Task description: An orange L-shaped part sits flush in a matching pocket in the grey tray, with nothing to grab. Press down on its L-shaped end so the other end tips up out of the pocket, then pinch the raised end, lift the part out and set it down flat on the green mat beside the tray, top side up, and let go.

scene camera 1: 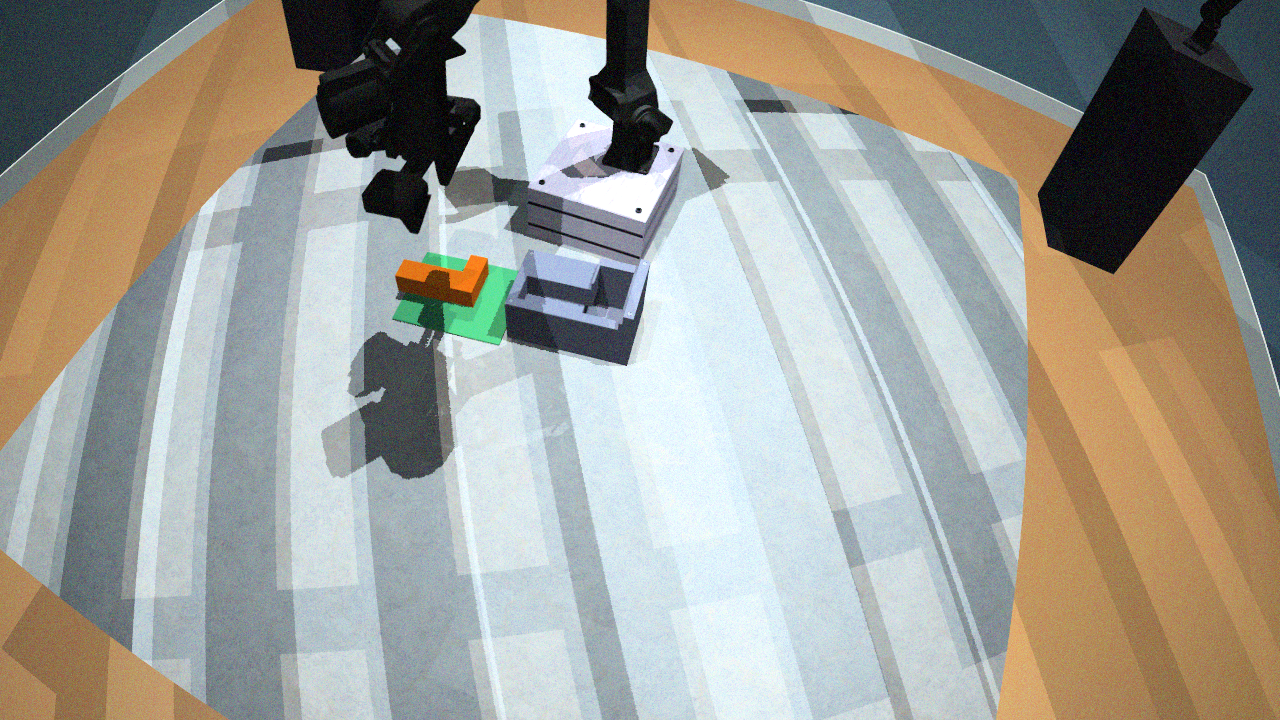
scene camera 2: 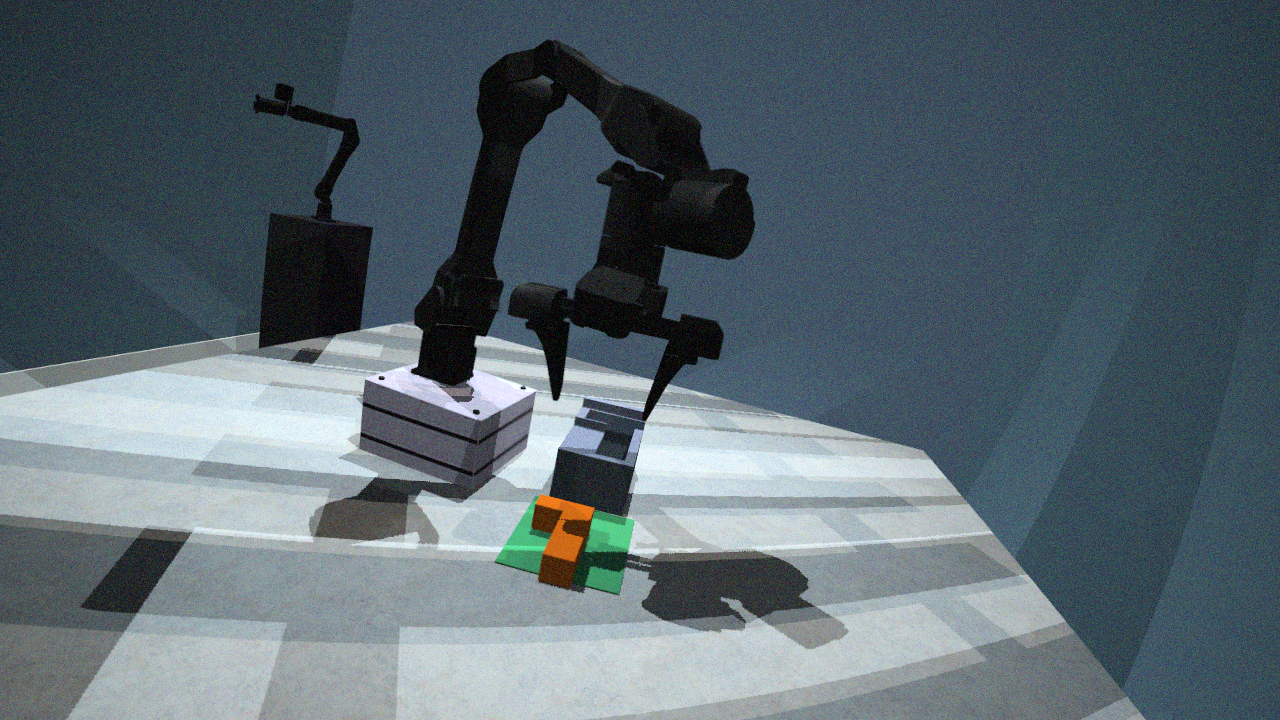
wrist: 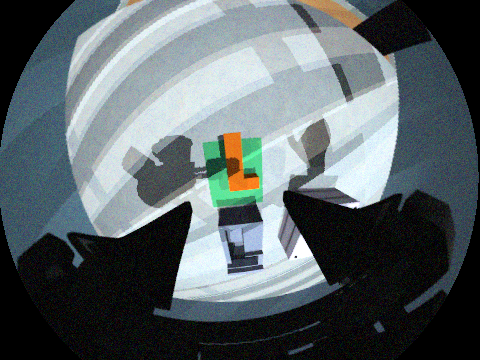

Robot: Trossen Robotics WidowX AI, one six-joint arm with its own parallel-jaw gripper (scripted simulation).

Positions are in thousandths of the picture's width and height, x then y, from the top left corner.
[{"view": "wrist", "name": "my gripper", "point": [497,560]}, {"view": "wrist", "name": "orange L-shaped part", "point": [495,501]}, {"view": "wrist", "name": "green mat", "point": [447,424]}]
